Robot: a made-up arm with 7 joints.
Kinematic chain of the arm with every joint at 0, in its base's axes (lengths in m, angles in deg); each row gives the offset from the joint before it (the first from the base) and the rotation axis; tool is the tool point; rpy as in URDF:
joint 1: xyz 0 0 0.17 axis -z
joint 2: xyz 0 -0.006 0.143 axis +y
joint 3: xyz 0 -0.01 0.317 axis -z
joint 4: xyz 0 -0.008 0.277 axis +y
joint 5: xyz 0 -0.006 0.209 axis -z
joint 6: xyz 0 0 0.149 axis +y
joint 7: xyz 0 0 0.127 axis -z
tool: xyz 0 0 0 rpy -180 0 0
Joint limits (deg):
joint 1: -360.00..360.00
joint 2: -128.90..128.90
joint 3: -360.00..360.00
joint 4: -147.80..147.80
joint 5: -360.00..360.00
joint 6: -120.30..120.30
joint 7: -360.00..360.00
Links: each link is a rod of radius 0.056 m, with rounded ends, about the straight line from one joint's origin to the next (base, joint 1, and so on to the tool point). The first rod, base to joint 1, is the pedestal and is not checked.
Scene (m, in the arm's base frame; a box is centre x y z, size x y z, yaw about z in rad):
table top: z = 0
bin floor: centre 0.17 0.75 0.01 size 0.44 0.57 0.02 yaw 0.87
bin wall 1: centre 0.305 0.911 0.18 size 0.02 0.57 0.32 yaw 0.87
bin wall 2: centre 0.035 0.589 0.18 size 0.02 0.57 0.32 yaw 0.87
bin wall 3: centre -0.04 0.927 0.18 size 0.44 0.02 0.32 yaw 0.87
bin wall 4: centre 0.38 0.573 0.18 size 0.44 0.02 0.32 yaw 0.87
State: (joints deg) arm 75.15 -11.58 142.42 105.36 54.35 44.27 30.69
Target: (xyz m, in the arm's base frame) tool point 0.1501 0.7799 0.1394
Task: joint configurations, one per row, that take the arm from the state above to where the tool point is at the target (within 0.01 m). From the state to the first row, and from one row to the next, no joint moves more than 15 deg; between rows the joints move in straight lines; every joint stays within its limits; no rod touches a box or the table.
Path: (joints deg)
1: 85.56 -21.25 148.96 94.77 56.41 42.35 30.69
2: 95.97 -30.92 155.50 84.18 58.48 40.43 30.69
3: 106.38 -40.59 162.04 73.58 60.54 38.51 30.69
4: 106.28 -54.22 162.50 74.90 60.41 37.59 30.69
5: 106.18 -67.85 162.96 76.22 60.28 36.67 30.69

